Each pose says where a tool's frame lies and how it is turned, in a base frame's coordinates. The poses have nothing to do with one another.
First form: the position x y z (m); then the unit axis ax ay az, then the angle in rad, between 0 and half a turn.
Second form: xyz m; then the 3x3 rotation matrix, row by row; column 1 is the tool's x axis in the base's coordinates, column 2 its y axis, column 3 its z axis. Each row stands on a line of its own. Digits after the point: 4 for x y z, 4 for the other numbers.
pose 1, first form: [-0.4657 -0.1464 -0.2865 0.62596 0.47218 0.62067 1.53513]
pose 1, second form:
-0.4657 -0.1464 -0.2865
0.4135 -0.3352 0.8465
0.9053 0.2507 -0.3429
-0.0972 0.9082 0.4071

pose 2, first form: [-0.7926 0.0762 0.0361 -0.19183 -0.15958 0.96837 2.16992]
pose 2, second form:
-0.7926 0.0762 0.0361
-0.5064 -0.7518 -0.4223
0.8476 -0.5241 -0.0833
-0.1587 -0.4001 0.9026

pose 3, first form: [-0.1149 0.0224 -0.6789 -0.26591 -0.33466 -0.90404 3.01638]
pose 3, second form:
-0.1149 0.0224 -0.6789
-0.8513 0.2902 0.4371
0.0644 -0.7691 0.6359
0.5207 0.5695 0.6360

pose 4, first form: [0.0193 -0.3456 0.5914 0.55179 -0.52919 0.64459 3.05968]
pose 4, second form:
0.0193 -0.3456 0.5914
-0.3887 -0.6358 0.6669
-0.5303 -0.4375 -0.7262
0.7535 -0.6359 -0.1671

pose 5, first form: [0.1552 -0.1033 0.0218 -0.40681 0.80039 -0.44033 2.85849]
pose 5, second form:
0.1552 -0.1033 0.0218
-0.6358 -0.5152 0.5747
-0.7612 0.2955 -0.5772
0.1276 -0.8045 -0.5801

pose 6, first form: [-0.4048 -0.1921 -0.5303 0.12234 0.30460 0.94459 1.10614]
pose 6, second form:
-0.4048 -0.1921 -0.5303
0.4564 -0.8239 0.3361
0.8650 0.4993 0.0494
-0.2085 0.2682 0.9405

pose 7, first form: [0.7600 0.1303 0.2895 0.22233 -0.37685 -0.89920 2.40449]
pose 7, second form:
0.7600 0.1303 0.2895
-0.6544 0.4586 -0.6012
-0.7502 -0.4933 0.4403
-0.0946 0.7392 0.6668

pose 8, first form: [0.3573 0.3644 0.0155 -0.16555 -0.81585 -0.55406 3.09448]
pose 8, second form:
0.3573 0.3644 0.0155
-0.9441 0.2961 0.1449
0.2439 0.3316 0.9114
0.2218 0.8958 -0.3853

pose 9, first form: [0.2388 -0.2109 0.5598 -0.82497 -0.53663 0.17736 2.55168]
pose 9, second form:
0.2388 -0.2109 0.5598
0.4151 0.7119 -0.5664
0.9092 -0.3037 0.2847
0.0306 -0.6332 -0.7734

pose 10, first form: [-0.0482 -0.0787 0.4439 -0.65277 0.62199 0.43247 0.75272]
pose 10, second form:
-0.0482 -0.0787 0.4439
0.8450 -0.4053 0.3489
0.1860 0.8344 0.5189
-0.5015 -0.3736 0.7804

